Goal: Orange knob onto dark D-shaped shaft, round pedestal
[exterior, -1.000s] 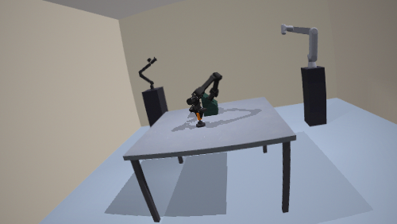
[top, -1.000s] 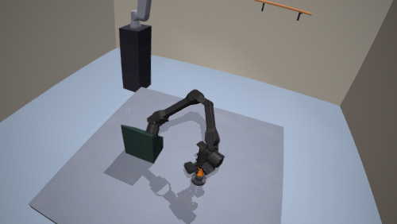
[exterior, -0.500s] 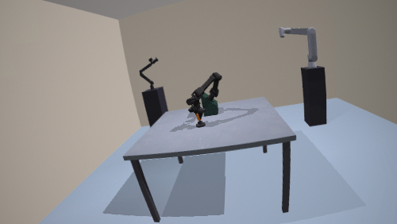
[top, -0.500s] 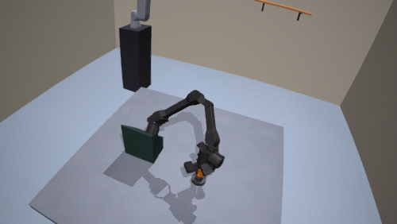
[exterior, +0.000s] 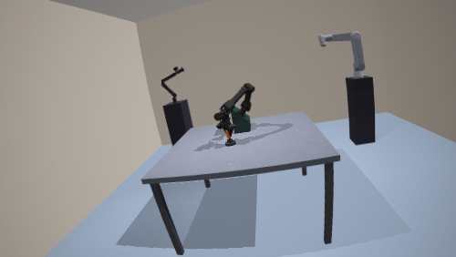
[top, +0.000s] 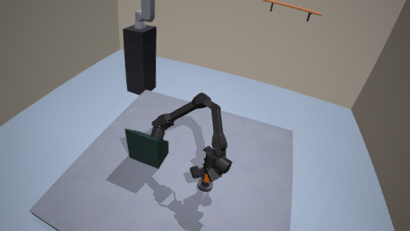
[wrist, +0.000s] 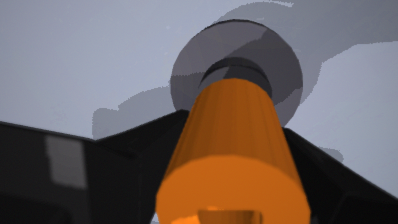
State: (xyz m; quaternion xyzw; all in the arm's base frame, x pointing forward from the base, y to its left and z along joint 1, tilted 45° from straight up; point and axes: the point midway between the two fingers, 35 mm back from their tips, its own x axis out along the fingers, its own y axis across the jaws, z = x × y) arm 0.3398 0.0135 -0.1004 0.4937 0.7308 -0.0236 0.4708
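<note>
Right now the orange knob is 20 mm above my gripper tip. Also, from my gripper tip: pedestal 40 mm below.
</note>
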